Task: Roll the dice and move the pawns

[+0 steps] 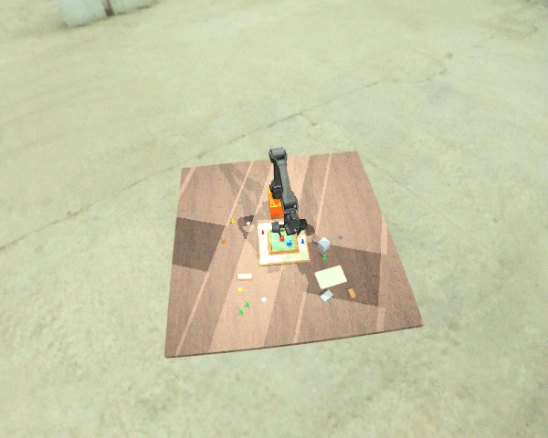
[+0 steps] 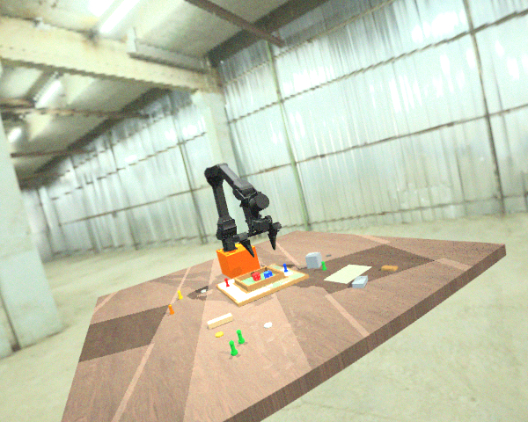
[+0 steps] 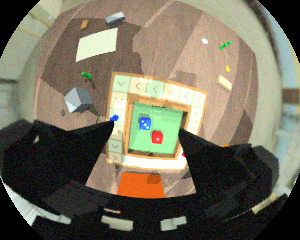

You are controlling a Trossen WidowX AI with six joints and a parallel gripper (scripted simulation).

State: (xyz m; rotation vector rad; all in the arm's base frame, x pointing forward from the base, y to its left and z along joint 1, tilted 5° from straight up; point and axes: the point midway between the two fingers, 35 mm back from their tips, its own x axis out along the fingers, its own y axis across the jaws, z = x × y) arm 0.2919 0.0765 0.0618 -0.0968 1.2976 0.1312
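The red pawn is 90 mm behind my gripper tip, 160 mm to the right of it and 90 mm below it. Round my gripper tip: blue pawn (30 mm behind, 80 mm to the left, 90 mm below); cream sheet (180 mm ahead, 230 mm to the left, 120 mm below); grey cube (10 mm behind, 200 mm to the left, 90 mm below).
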